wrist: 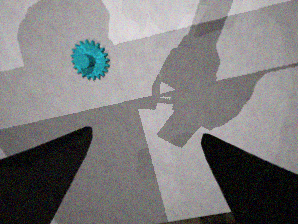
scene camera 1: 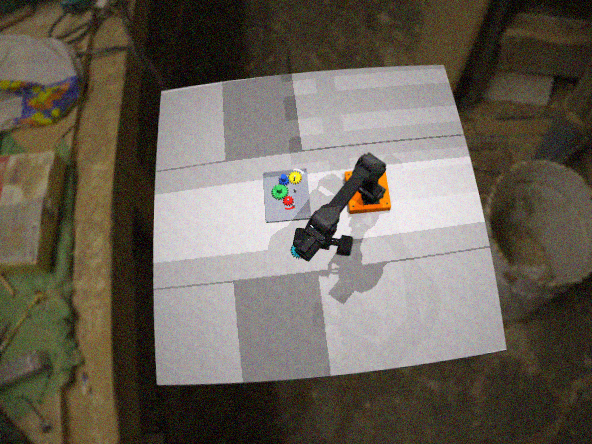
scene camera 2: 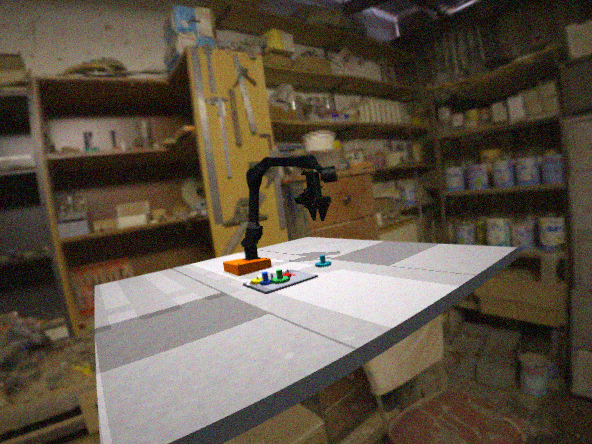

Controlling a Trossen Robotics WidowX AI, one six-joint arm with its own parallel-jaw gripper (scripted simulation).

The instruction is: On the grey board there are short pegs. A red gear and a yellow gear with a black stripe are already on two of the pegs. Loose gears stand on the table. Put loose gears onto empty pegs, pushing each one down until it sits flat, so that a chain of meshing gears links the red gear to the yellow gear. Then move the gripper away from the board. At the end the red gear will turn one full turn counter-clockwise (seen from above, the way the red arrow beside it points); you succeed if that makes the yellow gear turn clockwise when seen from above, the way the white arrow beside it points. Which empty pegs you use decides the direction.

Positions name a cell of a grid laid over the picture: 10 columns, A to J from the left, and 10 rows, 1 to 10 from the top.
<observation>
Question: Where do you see a teal gear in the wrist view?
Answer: At D3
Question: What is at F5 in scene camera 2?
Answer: The gripper.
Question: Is the gripper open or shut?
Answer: Open.
</observation>
